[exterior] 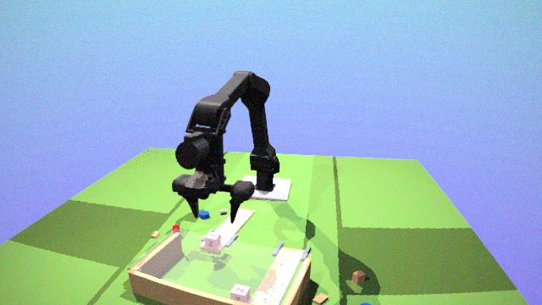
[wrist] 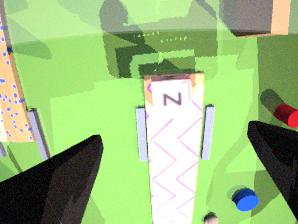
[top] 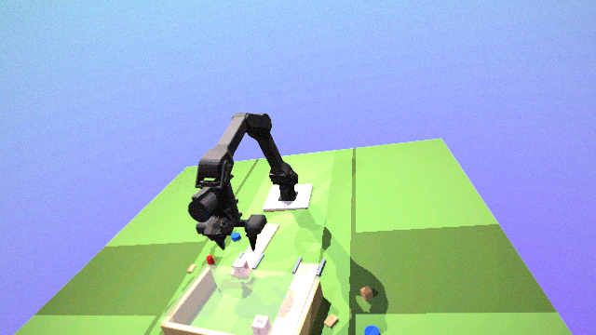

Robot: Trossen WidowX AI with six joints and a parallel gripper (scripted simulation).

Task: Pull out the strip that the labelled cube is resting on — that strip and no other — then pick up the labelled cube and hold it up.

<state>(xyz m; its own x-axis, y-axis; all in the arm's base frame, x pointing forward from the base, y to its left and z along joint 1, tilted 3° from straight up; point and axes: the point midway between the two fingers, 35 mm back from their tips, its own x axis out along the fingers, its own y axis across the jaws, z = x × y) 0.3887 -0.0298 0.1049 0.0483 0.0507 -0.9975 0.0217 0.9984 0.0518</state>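
My gripper tip is now 100 mm past the strip and 70 mm above it. From my gripper tip the other things lie so: red cylinder 30 mm behind, 120 mm to the right, 60 mm below.
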